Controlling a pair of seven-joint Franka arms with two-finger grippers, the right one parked.
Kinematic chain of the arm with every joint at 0, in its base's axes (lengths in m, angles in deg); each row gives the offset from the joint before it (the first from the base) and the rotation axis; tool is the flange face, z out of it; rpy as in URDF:
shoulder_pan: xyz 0 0 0.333 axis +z
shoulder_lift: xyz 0 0 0 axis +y
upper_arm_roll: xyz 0 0 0.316 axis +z
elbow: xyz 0.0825 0 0 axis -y
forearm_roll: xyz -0.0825 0 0.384 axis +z
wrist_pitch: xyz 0 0 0 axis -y
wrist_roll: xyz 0.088 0 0 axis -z
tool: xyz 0 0 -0.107 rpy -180 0 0
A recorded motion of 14 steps. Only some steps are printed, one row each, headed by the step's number.
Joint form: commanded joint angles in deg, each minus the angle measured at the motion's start. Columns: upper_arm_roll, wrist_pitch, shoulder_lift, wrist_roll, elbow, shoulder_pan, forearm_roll.
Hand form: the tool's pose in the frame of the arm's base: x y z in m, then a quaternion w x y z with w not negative. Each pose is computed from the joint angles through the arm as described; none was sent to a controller.
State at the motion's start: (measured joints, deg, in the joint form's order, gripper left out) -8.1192 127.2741 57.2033 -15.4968 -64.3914 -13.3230 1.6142
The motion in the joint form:
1: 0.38 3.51 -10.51 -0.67 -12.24 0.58 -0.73
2: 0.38 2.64 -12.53 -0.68 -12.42 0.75 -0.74
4: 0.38 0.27 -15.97 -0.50 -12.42 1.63 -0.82
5: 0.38 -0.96 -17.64 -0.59 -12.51 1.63 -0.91
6: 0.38 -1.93 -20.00 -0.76 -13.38 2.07 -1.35
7: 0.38 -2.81 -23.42 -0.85 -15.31 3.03 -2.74
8: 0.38 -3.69 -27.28 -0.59 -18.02 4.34 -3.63
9: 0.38 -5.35 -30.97 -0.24 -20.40 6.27 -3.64
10: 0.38 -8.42 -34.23 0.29 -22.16 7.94 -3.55
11: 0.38 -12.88 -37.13 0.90 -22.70 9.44 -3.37
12: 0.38 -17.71 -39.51 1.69 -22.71 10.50 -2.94
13: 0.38 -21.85 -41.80 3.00 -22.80 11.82 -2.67
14: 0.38 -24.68 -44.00 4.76 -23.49 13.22 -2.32
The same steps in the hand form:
1: 0.7148 -0.2407 0.2568 0.06075 0.99664 -0.01787 0.05189
2: 0.7156 -0.2387 0.2802 0.06159 0.99612 -0.01750 0.06043
4: 0.7174 -0.2273 0.3209 0.06136 0.99554 -0.01327 0.07044
5: 0.7153 -0.2269 0.3397 0.06149 0.99531 -0.01319 0.07345
6: 0.7119 -0.2209 0.3612 0.06373 0.99493 -0.00758 0.07738
7: 0.7057 -0.2088 0.3871 0.07175 0.99416 0.00501 0.08042
8: 0.6966 -0.1918 0.4111 0.07439 0.99371 0.01492 0.08241
9: 0.6880 -0.1670 0.4333 0.06870 0.99396 0.02577 0.08158
10: 0.6771 -0.1457 0.4521 0.06022 0.99517 0.03246 0.07036
11: 0.6656 -0.1266 0.4739 0.05080 0.99655 0.03683 0.05441
12: 0.6535 -0.1126 0.4931 0.03973 0.99795 0.03570 0.03536
13: 0.6418 -0.0963 0.5115 0.03116 0.99875 0.03345 0.02036
14: 0.6306 -0.0797 0.5255 0.02339 0.99926 0.02849 0.01056

